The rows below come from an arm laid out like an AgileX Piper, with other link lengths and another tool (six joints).
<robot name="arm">
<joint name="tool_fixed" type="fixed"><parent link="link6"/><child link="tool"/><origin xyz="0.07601 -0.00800 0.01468" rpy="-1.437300 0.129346 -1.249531"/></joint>
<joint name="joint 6" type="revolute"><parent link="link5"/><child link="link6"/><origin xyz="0.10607 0.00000 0.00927" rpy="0.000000 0.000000 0.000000"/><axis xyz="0.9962 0 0.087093"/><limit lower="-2.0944" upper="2.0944"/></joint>
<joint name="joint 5" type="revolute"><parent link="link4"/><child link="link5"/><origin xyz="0.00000 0.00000 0.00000" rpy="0.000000 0.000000 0.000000"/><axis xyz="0 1 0"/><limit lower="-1.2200" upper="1.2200"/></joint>
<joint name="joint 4" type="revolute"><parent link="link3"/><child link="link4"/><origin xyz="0.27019 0.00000 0.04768" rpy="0.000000 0.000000 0.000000"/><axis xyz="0.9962 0 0.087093"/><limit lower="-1.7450" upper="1.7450"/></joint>
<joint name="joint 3" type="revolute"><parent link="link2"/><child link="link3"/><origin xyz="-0.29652 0.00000 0.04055" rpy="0.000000 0.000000 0.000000"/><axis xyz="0 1 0"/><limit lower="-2.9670" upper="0.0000"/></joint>
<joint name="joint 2" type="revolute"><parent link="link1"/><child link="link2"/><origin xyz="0.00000 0.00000 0.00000" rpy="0.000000 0.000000 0.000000"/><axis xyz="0 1 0"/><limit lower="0.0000" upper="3.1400"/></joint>
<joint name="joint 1" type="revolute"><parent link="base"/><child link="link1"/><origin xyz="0.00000 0.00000 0.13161" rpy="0.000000 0.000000 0.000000"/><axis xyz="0 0 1"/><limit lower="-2.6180" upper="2.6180"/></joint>
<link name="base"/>
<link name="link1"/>
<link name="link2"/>
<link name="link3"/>
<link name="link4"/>
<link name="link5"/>
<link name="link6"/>
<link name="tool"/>
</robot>
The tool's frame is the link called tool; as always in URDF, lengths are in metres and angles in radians.
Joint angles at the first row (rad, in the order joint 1, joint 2, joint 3, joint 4, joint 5, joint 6):
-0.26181, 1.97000, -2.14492, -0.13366, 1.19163, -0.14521
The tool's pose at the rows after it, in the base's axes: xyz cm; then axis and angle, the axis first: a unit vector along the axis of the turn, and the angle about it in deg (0 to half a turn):
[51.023 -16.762 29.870 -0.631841 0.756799 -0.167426 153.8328]
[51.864 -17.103 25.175 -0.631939 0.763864 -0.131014 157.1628]
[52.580 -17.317 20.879 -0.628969 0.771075 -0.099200 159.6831]
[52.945 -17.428 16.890 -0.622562 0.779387 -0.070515 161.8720]
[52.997 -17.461 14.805 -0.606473 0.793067 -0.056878 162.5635]
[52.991 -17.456 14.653 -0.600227 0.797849 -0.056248 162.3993]
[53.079 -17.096 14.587 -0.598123 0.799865 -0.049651 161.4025]
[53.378 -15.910 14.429 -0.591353 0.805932 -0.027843 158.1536]
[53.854 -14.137 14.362 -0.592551 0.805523 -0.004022 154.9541]
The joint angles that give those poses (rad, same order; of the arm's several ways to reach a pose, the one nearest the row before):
-0.26181, 2.03037, -2.10913, -0.13915, 1.18976, -0.14521
-0.26180, 2.10534, -2.09097, -0.14593, 1.18951, -0.14384
-0.26182, 2.18289, -2.08988, -0.14676, 1.18950, -0.13667
-0.26182, 2.25369, -2.08800, -0.14676, 1.18864, -0.12200
-0.26181, 2.29056, -2.08723, -0.14573, 1.18865, -0.08239
-0.26181, 2.29322, -2.08724, -0.14466, 1.18865, -0.06684
-0.26180, 2.29320, -2.08721, -0.12218, 1.18864, -0.06683
-0.26180, 2.29320, -2.08723, -0.04848, 1.18866, -0.06780
-0.25158, 2.29324, -2.08728, 0.02681, 1.18867, -0.07960

